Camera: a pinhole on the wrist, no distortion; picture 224 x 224 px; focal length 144.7 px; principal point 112.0 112.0 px. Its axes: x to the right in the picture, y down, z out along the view. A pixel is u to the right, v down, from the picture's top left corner.
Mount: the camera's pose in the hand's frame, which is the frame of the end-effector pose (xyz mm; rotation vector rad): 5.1 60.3 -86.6 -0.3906 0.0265 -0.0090
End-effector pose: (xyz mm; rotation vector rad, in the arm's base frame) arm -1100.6 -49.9 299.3 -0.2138 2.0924 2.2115
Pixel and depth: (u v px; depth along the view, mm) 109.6 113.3 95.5
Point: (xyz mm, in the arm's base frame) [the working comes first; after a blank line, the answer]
In the camera's frame: -1.6 0.9 95.5

-1122.4 -54.3 394.4
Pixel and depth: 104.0 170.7 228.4
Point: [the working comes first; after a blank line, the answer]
In the camera's frame: -12.6 92.7 228.4

-1140.8 26.0 533.7
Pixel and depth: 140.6 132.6 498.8
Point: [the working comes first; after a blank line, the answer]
In the camera's frame: 98.6 71.0 498.8

-1281.0 272.6 607.9
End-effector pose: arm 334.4 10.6 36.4 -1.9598 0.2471 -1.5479
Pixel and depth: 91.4 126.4 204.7
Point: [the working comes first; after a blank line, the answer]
In the camera's frame: -29.1 20.4 204.7

453.2 -70.9 -79.8
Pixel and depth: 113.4 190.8 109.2
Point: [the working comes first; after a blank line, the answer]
In the camera's frame: 1.1 59.5 109.2

364.8 -120.8 -44.5
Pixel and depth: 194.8 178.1 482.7
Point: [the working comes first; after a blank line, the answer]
In the camera's frame: 276.2 220.5 482.7

771.4 -394.0 -9.5
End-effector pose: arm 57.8 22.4 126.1 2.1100 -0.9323 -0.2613
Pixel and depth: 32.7 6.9 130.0
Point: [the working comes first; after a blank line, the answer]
In the camera's frame: -71.2 -94.4 130.0

-32.3 14.6 88.7
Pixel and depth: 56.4 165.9 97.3
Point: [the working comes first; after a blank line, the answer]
In the camera's frame: -37.4 36.2 97.3

-28.4 -5.4 226.1
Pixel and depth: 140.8 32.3 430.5
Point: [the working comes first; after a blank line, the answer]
In the camera's frame: 85.7 -237.1 430.5

-58.3 -285.1 -122.9
